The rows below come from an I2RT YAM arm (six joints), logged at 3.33 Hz.
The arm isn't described. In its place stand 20 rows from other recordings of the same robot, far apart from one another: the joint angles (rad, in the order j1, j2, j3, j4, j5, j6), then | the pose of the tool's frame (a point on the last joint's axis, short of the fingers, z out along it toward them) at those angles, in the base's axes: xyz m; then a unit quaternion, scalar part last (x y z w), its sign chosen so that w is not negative.
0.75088 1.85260 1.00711 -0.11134 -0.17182 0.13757 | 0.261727 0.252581 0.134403 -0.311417 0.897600 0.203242 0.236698
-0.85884 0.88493 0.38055 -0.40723 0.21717 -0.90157 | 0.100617 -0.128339 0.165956 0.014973 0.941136 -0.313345 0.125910
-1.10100 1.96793 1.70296 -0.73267 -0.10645 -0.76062 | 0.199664 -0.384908 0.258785 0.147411 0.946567 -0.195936 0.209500
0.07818 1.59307 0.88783 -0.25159 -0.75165 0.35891 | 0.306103 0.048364 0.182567 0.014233 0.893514 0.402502 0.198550
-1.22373 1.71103 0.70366 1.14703 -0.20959 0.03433 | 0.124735 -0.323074 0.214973 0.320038 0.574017 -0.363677 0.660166
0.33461 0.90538 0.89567 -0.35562 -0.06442 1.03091 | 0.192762 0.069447 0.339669 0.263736 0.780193 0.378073 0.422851
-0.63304 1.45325 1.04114 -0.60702 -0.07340 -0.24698 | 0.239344 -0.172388 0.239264 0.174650 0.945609 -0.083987 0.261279
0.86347 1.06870 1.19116 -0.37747 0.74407 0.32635 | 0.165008 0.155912 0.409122 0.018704 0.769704 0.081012 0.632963
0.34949 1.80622 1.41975 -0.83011 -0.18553 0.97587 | 0.344376 0.132498 0.231226 0.286445 0.937476 0.179812 0.082198
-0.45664 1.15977 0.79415 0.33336 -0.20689 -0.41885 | 0.248754 -0.114058 0.320442 -0.058315 0.715809 -0.226102 0.658099
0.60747 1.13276 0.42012 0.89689 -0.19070 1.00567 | 0.192995 0.142381 0.257747 0.054042 0.638072 0.594848 0.485901
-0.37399 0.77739 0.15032 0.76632 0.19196 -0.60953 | 0.158858 -0.069642 0.218624 -0.004934 0.657153 -0.410093 0.632415
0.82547 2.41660 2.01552 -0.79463 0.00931 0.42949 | 0.343919 0.372160 0.146176 -0.192397 0.963432 0.105760 0.153613
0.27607 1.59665 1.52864 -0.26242 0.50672 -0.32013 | 0.365292 0.085532 0.386517 -0.092125 0.795835 -0.216323 0.558001
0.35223 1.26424 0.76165 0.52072 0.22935 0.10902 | 0.277413 0.093343 0.301728 -0.003400 0.700829 0.083972 0.708361
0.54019 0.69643 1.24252 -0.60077 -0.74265 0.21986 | 0.069740 0.069894 0.455889 -0.354189 0.628236 0.482341 0.497209
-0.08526 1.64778 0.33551 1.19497 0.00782 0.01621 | 0.268787 -0.023252 0.142375 0.040494 0.746240 -0.025856 0.663941
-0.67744 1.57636 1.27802 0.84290 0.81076 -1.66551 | 0.262426 -0.244221 0.413873 0.088589 0.560089 -0.812888 0.132908
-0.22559 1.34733 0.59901 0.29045 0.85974 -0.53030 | 0.256229 -0.086478 0.205227 0.100429 0.796341 -0.506076 0.315662
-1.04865 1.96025 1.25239 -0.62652 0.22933 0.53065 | 0.177940 -0.325463 0.138372 0.710021 0.685007 -0.139832 0.084152
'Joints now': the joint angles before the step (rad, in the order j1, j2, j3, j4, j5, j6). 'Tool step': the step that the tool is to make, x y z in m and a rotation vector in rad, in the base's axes. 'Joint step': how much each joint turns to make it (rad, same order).
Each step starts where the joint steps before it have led.
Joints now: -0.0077 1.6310 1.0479 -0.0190 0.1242 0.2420
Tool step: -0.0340 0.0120 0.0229 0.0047 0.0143 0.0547
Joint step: 0.0335 -0.1544 -0.0516 -0.1162 -0.0202 -0.0082
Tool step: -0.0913 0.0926 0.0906 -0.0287 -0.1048 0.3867
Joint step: 0.3796 -0.3211 0.0884 -0.3085 0.0205 -0.0466
